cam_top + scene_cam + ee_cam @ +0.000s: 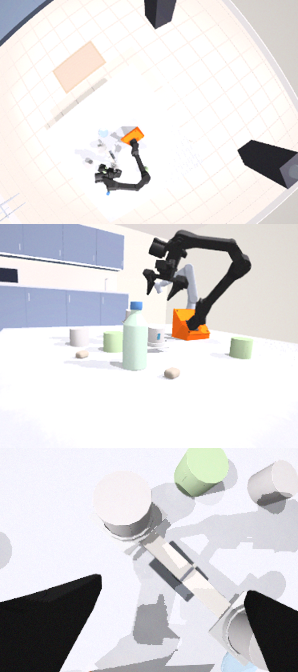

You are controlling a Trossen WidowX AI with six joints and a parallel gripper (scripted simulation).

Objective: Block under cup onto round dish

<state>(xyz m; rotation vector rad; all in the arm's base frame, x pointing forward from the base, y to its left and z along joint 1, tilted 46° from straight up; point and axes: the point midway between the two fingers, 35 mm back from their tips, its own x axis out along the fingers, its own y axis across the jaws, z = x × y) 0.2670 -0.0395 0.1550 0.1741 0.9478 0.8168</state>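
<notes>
Right now my gripper tip is 13 cm above the pale grey cup, 9 cm to the right of it and 5 cm short of it. The rest, counted from my gripper tip: tall pale green bottle (21 cm to the left, 19 cm ahead, 8 cm below); grey balance beam (16 cm below, 6 cm to the right, 4 cm ahead).
</notes>
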